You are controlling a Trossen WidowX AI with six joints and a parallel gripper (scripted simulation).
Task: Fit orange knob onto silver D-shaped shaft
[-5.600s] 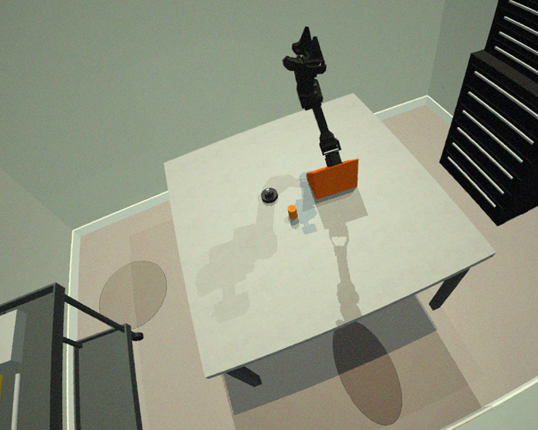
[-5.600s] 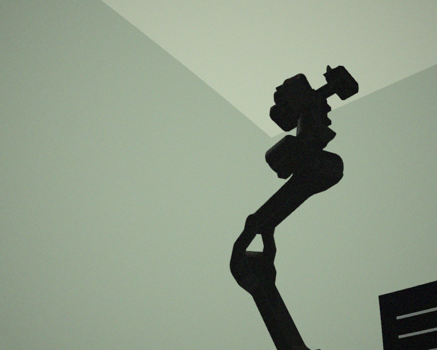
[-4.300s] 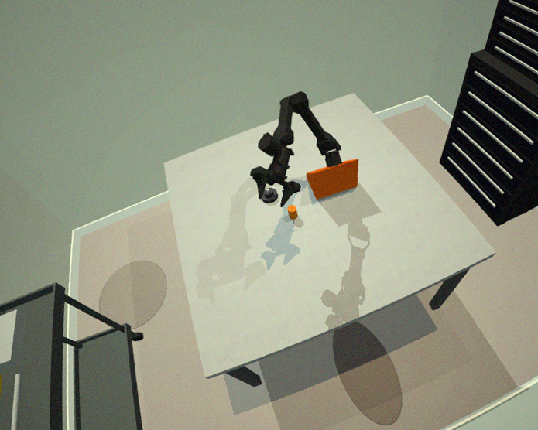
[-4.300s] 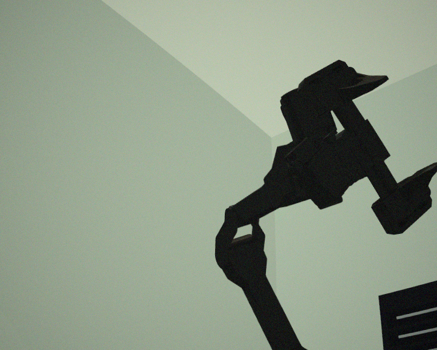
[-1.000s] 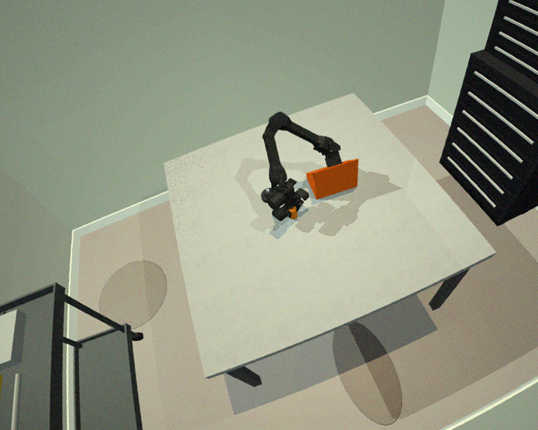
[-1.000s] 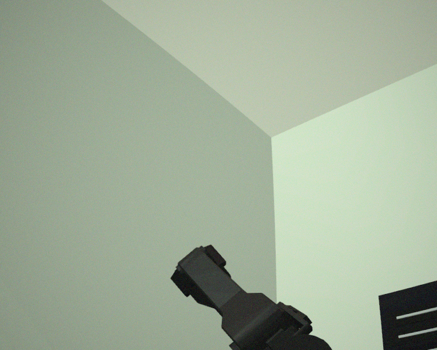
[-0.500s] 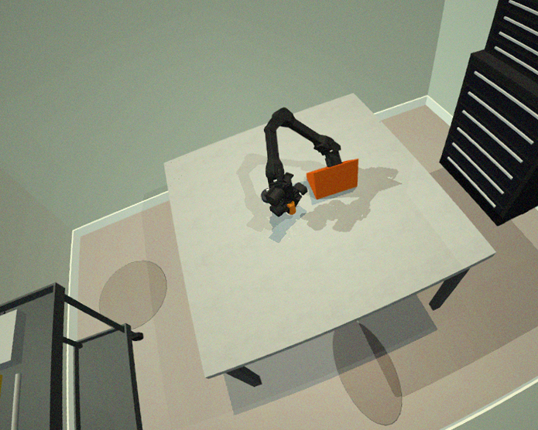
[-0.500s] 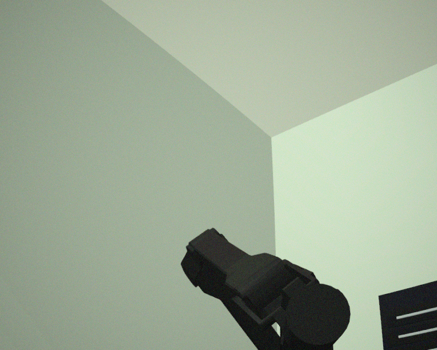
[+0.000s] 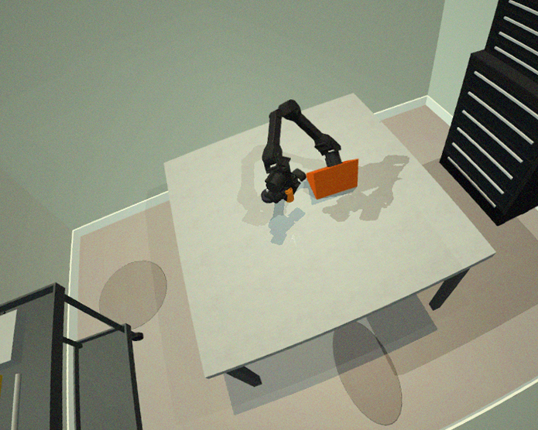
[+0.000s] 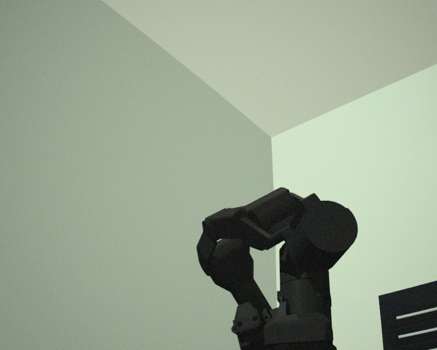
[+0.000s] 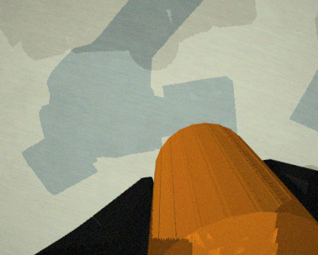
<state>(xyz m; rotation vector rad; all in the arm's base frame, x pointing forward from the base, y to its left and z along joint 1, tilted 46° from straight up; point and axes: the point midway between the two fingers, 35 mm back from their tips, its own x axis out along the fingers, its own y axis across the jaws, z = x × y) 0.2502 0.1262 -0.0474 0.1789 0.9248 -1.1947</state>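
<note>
Now: gripper tip 3 cm below the orange knob. Also, from my gripper tip: round black pedestal 9 cm ahead, 16 cm to the right, 11 cm below.
</note>
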